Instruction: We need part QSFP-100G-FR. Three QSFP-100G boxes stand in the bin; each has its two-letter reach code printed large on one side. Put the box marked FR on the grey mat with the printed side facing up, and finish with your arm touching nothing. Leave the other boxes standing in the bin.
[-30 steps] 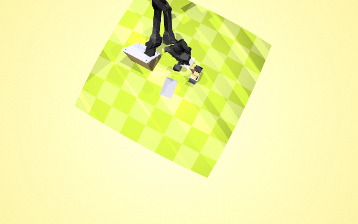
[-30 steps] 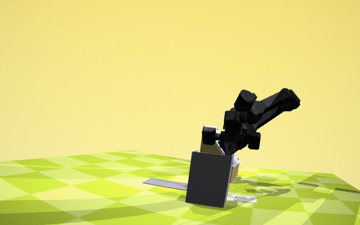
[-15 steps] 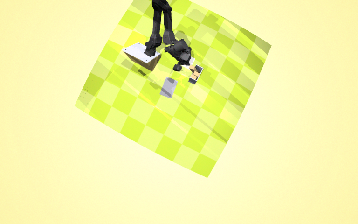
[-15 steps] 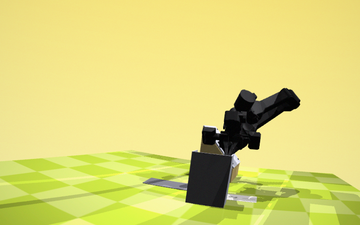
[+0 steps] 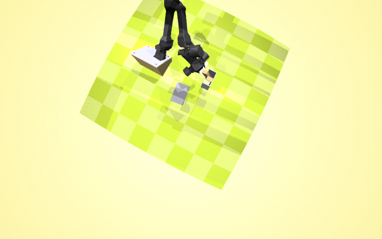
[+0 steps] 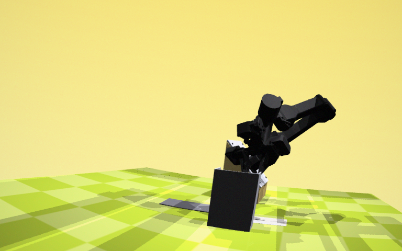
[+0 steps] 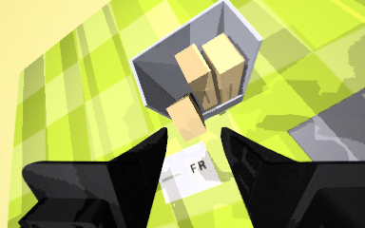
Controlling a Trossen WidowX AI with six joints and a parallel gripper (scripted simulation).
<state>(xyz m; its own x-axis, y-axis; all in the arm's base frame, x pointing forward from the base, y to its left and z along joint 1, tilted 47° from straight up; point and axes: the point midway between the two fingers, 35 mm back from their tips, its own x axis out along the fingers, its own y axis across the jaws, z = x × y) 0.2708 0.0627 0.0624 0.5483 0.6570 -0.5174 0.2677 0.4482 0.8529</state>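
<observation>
Now: the thin white slab 13 cm below my gripper tip, 6 cm to the left of it and 4 cm behind it. Round my gripper tip: grey mat 20 cm to the right, 13 cm below, 5 cm behind.
</observation>
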